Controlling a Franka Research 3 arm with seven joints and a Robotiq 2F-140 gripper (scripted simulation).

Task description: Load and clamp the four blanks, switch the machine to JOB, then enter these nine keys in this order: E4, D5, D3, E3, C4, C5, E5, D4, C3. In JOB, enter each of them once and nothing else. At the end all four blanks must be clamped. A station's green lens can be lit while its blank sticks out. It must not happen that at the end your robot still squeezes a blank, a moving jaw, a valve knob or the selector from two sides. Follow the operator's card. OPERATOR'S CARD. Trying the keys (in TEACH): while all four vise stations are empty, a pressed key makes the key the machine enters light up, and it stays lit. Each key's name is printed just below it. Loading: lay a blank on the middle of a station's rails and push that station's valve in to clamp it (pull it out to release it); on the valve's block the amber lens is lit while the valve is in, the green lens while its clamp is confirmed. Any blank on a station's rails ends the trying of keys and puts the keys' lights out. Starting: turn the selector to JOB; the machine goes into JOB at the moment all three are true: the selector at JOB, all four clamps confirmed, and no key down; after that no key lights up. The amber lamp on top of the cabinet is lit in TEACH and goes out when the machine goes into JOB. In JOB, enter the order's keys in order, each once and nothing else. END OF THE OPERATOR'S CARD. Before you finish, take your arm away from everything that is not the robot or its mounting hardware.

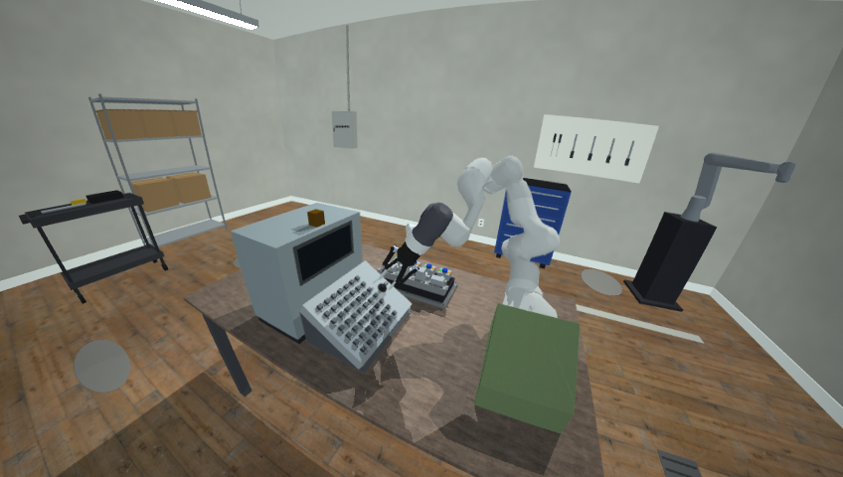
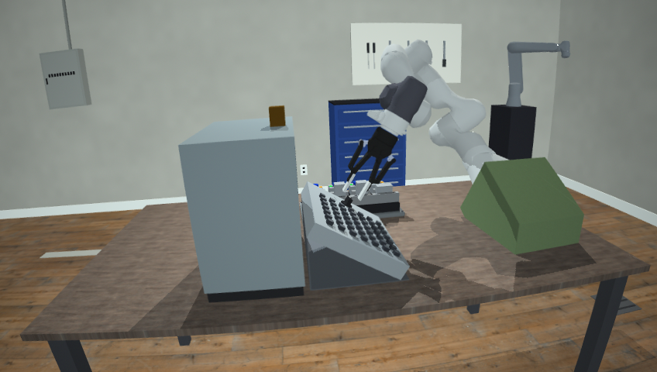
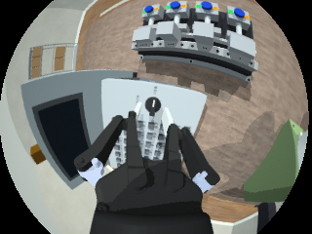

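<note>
My gripper is now 50 mm above the black selector knob, 30 mm short of it and 10 mm to the left of it. Round my hand: key D3: 190 mm to the left, 60 mm below, 50 mm ahead; then sloped keypad: 100 mm to the left, 90 mm below, 70 mm ahead.
</note>
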